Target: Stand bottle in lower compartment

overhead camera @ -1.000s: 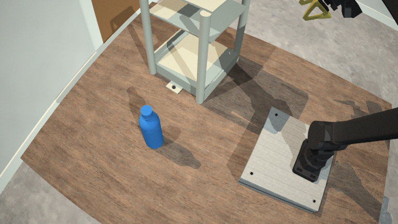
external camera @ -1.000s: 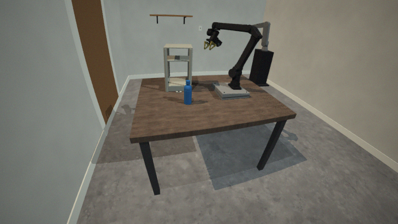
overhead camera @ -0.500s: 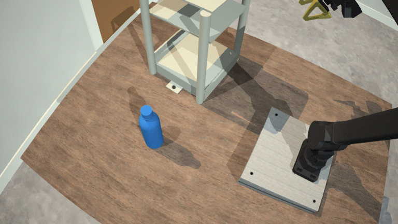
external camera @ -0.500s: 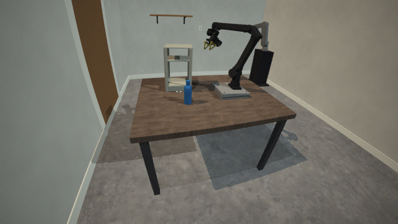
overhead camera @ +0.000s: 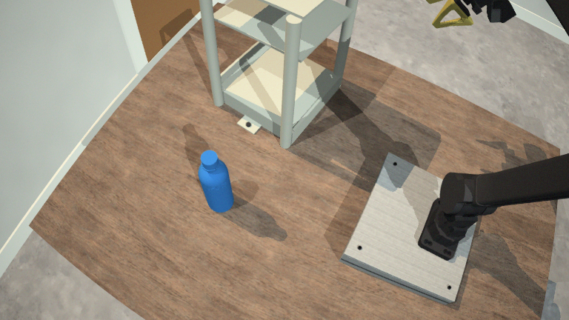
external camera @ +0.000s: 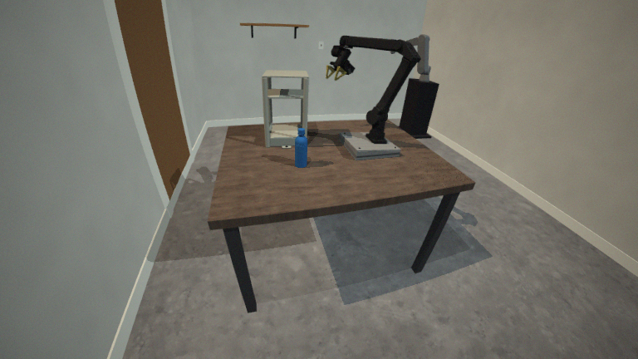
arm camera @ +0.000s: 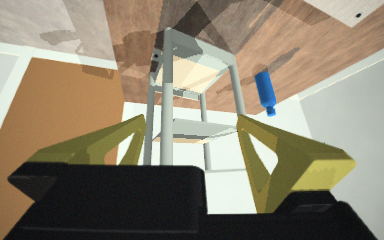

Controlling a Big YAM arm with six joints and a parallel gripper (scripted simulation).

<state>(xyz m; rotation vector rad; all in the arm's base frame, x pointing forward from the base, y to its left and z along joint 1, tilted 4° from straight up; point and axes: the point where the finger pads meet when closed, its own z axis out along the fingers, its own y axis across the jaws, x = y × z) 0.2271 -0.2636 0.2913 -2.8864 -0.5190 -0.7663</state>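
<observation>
Right now the blue bottle is 43 cm to the left of my hand, 24 cm ahead of it and 22 cm below it.
</observation>
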